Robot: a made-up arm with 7 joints. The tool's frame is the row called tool. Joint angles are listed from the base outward.
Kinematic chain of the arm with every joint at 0, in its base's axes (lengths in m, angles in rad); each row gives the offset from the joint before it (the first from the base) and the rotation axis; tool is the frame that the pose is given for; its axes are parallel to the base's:
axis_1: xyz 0 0.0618 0 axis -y
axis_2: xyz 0 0.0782 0 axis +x
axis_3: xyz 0 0 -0.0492 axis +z
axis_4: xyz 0 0 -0.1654 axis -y
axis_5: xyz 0 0 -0.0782 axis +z
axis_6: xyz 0 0 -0.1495 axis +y
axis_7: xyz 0 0 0 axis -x
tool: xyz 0 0 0
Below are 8 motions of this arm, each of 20 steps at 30 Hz.
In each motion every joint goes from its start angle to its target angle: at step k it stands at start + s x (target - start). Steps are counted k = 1, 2, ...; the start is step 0. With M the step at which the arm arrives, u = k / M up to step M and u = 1 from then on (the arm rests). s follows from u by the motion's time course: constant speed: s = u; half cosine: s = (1 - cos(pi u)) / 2; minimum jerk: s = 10 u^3 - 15 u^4 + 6 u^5.
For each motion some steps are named. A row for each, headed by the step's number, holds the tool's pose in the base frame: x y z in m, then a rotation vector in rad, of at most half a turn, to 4 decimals.
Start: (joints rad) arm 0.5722 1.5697 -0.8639 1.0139 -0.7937 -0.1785 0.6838
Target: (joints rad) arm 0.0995 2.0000 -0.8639 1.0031 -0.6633 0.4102 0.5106
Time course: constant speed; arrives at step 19
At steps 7, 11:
7: 0.1512 0.4946 -0.0364 1.0152 0.6649 -1.3991
11: 0.1370 0.5018 -0.0200 1.1203 0.8028 -1.3113

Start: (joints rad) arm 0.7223 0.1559 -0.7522 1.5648 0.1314 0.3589 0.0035
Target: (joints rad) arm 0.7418 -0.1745 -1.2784 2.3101 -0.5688 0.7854 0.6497
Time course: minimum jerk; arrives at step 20
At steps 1, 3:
1: 0.2815 0.0196 -0.0682 -0.1806 -1.7197 -0.8375
3: 0.2767 0.0148 -0.0657 -0.1900 -1.7240 -0.8745

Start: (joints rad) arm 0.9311 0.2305 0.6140 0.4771 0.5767 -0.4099 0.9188
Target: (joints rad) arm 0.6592 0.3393 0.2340 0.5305 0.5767 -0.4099 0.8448
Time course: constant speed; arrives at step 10
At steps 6, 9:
6: 0.3402 0.3005 -0.2043 -0.4848 -2.0405 0.1642
9: 0.3257 0.3018 -0.2240 -0.4477 -1.9197 0.0675

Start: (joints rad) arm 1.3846 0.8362 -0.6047 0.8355 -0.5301 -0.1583 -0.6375
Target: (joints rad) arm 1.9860 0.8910 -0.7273 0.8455 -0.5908 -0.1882 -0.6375
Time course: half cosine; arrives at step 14
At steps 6, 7, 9, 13, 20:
6: 0.3110 0.3500 0.1496 2.1057 -2.0571 -0.2092
7: 0.3005 0.3505 0.1688 2.1526 -2.0843 -0.1685
9: 0.2767 0.3516 0.2040 2.2452 -2.1311 -0.0832
13: 0.2414 0.3531 0.2431 -2.2577 2.0809 -0.0332
20: 0.2396 0.3531 0.2447 -2.2553 2.0757 -0.0386

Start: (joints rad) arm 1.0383 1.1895 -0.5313 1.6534 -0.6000 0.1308 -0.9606
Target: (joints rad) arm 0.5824 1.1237 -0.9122 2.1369 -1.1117 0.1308 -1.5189
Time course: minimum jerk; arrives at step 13
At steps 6, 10, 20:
6: 0.2517 0.2216 0.0004 -1.6556 2.0980 0.4475
10: 0.2069 0.1659 -0.0736 -1.1069 2.2744 0.3662
20: 0.1956 0.1577 -0.0832 -1.0146 2.3092 0.3246

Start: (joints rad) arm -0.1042 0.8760 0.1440 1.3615 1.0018 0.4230 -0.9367
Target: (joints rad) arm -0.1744 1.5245 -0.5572 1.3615 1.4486 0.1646 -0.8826
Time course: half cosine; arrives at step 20
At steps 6, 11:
6: 0.2047 0.3617 -0.1649 0.8922 -0.8110 0.6397
11: 0.1931 0.3705 -0.1666 0.9426 -0.7497 0.4547

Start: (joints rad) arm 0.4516 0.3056 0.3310 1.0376 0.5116 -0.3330 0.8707
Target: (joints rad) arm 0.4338 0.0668 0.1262 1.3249 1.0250 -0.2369 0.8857
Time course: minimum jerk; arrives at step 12
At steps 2, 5, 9, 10, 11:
2: 0.2971 0.2961 -0.1845 -0.4260 -2.0589 -0.1974
5: 0.3055 0.2604 -0.1764 -0.6515 -2.1539 -0.1234
9: 0.3115 0.1973 -0.1556 -1.1067 -2.2635 0.0298
10: 0.3114 0.1897 -0.1524 -1.1677 -2.2709 0.0506
11: 0.3113 0.1863 -0.1509 -1.1952 -2.2737 0.0600

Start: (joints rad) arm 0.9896 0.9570 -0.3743 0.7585 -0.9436 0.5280 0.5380
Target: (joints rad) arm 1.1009 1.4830 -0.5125 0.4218 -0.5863 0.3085 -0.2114
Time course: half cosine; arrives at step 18
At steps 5, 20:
5: 0.2772 0.4494 -0.0149 1.4046 -0.2763 -0.4422
20: 0.1104 0.5567 0.0351 1.9675 -0.1464 -0.0462

